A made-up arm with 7 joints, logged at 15 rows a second.
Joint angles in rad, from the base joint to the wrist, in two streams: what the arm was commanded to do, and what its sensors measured. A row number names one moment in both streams.
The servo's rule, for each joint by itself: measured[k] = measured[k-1] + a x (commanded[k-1-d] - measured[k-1]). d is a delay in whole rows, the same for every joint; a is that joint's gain. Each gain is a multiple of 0.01, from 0.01 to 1. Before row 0 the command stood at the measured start. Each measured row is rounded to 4 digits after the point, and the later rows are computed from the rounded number. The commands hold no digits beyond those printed.
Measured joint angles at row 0:
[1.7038, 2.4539, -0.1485, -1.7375, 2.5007, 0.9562, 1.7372]
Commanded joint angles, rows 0 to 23:
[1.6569, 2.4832, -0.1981, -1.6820, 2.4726, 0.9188, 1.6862]
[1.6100, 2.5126, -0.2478, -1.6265, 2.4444, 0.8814, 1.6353]
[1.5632, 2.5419, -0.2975, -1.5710, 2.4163, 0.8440, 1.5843]
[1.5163, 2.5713, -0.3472, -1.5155, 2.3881, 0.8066, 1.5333]
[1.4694, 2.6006, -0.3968, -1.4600, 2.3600, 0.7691, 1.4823]
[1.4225, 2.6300, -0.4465, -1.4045, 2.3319, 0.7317, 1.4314]
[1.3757, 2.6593, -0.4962, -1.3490, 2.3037, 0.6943, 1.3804]
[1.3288, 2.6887, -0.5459, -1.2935, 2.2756, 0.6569, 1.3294]
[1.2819, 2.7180, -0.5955, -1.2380, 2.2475, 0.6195, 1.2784]
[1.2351, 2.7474, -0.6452, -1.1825, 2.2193, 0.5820, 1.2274]
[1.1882, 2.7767, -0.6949, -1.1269, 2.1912, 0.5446, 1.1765]
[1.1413, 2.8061, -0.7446, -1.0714, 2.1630, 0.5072, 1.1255]
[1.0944, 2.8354, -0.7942, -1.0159, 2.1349, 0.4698, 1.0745]
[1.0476, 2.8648, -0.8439, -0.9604, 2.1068, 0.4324, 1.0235]
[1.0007, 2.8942, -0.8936, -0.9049, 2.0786, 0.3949, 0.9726]
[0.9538, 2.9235, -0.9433, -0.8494, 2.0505, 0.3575, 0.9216]
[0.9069, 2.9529, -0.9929, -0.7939, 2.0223, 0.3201, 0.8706]
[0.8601, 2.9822, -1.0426, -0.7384, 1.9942, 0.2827, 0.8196]
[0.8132, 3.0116, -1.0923, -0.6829, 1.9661, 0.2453, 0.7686]
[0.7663, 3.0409, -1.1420, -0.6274, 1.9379, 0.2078, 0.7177]
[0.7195, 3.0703, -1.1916, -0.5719, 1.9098, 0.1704, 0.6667]
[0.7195, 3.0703, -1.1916, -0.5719, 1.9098, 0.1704, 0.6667]
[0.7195, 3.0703, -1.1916, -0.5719, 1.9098, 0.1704, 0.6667]
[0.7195, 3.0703, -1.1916, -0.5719, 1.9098, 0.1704, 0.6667]
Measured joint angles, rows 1 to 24:
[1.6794, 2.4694, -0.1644, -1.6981, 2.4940, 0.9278, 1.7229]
[1.6433, 2.4923, -0.1911, -1.6473, 2.4821, 0.8925, 1.6984]
[1.6016, 2.5186, -0.2251, -1.5931, 2.4663, 0.8556, 1.6665]
[1.5572, 2.5465, -0.2642, -1.5380, 2.4475, 0.8184, 1.6292]
[1.5115, 2.5752, -0.3066, -1.4826, 2.4265, 0.7809, 1.5881]
[1.4652, 2.6042, -0.3514, -1.4271, 2.4038, 0.7435, 1.5442]
[1.4187, 2.6334, -0.3977, -1.3716, 2.3798, 0.7061, 1.4983]
[1.3720, 2.6627, -0.4451, -1.3161, 2.3548, 0.6687, 1.4510]
[1.3251, 2.6920, -0.4932, -1.2606, 2.3290, 0.6313, 1.4027]
[1.2783, 2.7214, -0.5418, -1.2051, 2.3027, 0.5938, 1.3536]
[1.2314, 2.7507, -0.5908, -1.1496, 2.2759, 0.5564, 1.3040]
[1.1845, 2.7801, -0.6400, -1.0941, 2.2488, 0.5190, 1.2540]
[1.1376, 2.8094, -0.6893, -1.0386, 2.2215, 0.4816, 1.2037]
[1.0908, 2.8388, -0.7388, -0.9831, 2.1940, 0.4442, 1.1532]
[1.0439, 2.8682, -0.7883, -0.9276, 2.1663, 0.4067, 1.1026]
[0.9970, 2.8975, -0.8379, -0.8721, 2.1385, 0.3693, 1.0519]
[0.9501, 2.9269, -0.8875, -0.8166, 2.1106, 0.3319, 1.0011]
[0.9033, 2.9562, -0.9371, -0.7611, 2.0827, 0.2945, 0.9503]
[0.8564, 2.9856, -0.9868, -0.7056, 2.0547, 0.2571, 0.8994]
[0.8095, 3.0149, -1.0365, -0.6501, 2.0267, 0.2196, 0.8485]
[0.7627, 3.0443, -1.0861, -0.5946, 1.9986, 0.1822, 0.7976]
[0.7402, 3.0581, -1.1199, -0.5785, 1.9773, 0.1732, 0.7609]
[0.7294, 3.0646, -1.1428, -0.5738, 1.9611, 0.1711, 0.7345]
[0.7243, 3.0676, -1.1584, -0.5725, 1.9488, 0.1706, 0.7155]
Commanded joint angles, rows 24 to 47:
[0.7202, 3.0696, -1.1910, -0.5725, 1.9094, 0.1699, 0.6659]
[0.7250, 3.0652, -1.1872, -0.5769, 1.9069, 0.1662, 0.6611]
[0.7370, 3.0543, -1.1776, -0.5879, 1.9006, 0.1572, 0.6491]
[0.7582, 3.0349, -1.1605, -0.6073, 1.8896, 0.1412, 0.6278]
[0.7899, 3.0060, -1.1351, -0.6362, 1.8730, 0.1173, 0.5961]
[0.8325, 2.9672, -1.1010, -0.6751, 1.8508, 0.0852, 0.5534]
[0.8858, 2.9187, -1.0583, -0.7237, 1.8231, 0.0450, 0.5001]
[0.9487, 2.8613, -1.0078, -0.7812, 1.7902, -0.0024, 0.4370]
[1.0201, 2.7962, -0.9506, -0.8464, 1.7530, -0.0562, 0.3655]
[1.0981, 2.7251, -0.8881, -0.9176, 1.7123, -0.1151, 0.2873]
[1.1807, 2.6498, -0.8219, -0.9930, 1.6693, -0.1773, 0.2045]
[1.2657, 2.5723, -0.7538, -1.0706, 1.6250, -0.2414, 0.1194]
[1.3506, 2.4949, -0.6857, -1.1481, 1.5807, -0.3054, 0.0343]
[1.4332, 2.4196, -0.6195, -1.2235, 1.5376, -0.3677, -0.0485]
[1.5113, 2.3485, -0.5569, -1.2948, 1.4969, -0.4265, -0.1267]
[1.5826, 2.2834, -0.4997, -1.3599, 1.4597, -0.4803, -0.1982]
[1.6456, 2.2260, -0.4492, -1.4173, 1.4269, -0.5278, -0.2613]
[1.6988, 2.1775, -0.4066, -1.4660, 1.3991, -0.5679, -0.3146]
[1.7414, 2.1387, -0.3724, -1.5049, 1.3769, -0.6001, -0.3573]
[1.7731, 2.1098, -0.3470, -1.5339, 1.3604, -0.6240, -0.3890]
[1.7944, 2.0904, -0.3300, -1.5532, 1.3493, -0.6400, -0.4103]
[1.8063, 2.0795, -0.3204, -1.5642, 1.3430, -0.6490, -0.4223]
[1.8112, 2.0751, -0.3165, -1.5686, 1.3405, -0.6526, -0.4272]
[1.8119, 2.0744, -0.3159, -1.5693, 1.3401, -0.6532, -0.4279]
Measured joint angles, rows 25 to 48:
[0.7222, 3.0687, -1.1688, -0.5725, 1.9393, 0.1701, 0.7016]
[0.7237, 3.0668, -1.1747, -0.5756, 1.9315, 0.1671, 0.6903]
[0.7306, 3.0602, -1.1756, -0.5843, 1.9241, 0.1596, 0.6788]
[0.7450, 3.0468, -1.1708, -0.6006, 1.9158, 0.1456, 0.6645]
[0.7683, 3.0252, -1.1594, -0.6259, 1.9055, 0.1241, 0.6453]
[0.8017, 2.9945, -1.1407, -0.6608, 1.8924, 0.0945, 0.6196]
[0.8454, 2.9543, -1.1143, -0.7055, 1.8758, 0.0569, 0.5861]
[0.8991, 2.9050, -1.0802, -0.7592, 1.8553, 0.0118, 0.5444]
[0.9620, 2.8473, -1.0387, -0.8211, 1.8307, -0.0399, 0.4943]
[1.0328, 2.7825, -0.9905, -0.8896, 1.8023, -0.0971, 0.4363]
[1.1097, 2.7122, -0.9365, -0.9630, 1.7704, -0.1581, 0.3714]
[1.1908, 2.6381, -0.8780, -1.0394, 1.7355, -0.2214, 0.3008]
[1.2739, 2.5622, -0.8165, -1.1166, 1.6983, -0.2852, 0.2262]
[1.3567, 2.4866, -0.7535, -1.1925, 1.6597, -0.3479, 0.1493]
[1.4371, 2.4134, -0.6906, -1.2651, 1.6206, -0.4076, 0.0720]
[1.5128, 2.3445, -0.6295, -1.3324, 1.5820, -0.4629, -0.0037]
[1.5819, 2.2817, -0.5718, -1.3927, 1.5448, -0.5122, -0.0758]
[1.6427, 2.2265, -0.5189, -1.4447, 1.5098, -0.5545, -0.1427]
[1.6940, 2.1800, -0.4720, -1.4874, 1.4779, -0.5892, -0.2028]
[1.7351, 2.1428, -0.4320, -1.5204, 1.4497, -0.6156, -0.2549]
[1.7659, 2.1150, -0.3994, -1.5437, 1.4256, -0.6341, -0.2984]
[1.7869, 2.0962, -0.3741, -1.5583, 1.4058, -0.6454, -0.3331]
[1.7995, 2.0850, -0.3557, -1.5656, 1.3901, -0.6509, -0.3594]
[1.8059, 2.0794, -0.3430, -1.5682, 1.3781, -0.6526, -0.3786]

